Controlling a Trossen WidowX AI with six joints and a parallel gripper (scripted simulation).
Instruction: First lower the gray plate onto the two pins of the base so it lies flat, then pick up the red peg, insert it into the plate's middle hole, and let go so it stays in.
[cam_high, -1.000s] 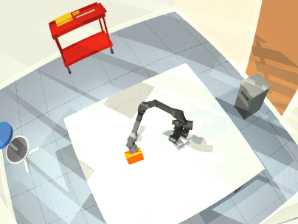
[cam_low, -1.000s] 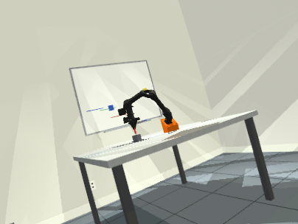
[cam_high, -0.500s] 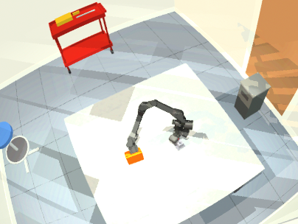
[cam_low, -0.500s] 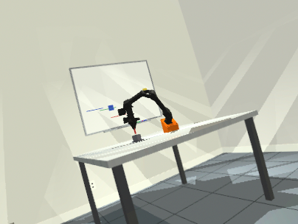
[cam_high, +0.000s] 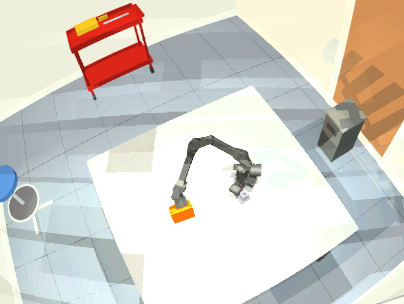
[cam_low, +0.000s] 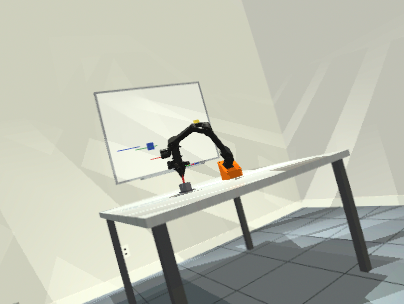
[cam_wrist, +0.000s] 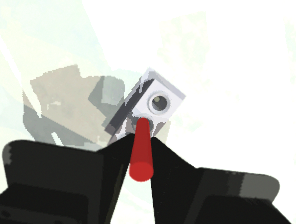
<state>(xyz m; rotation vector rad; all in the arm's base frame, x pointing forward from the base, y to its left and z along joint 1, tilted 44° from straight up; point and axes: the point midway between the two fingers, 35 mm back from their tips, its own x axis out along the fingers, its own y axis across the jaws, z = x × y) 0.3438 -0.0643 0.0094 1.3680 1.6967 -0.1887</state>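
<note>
Right now my gripper tip is right at the red peg. Round my gripper tip: gray plate 5 cm below; then base 9 cm below.
</note>
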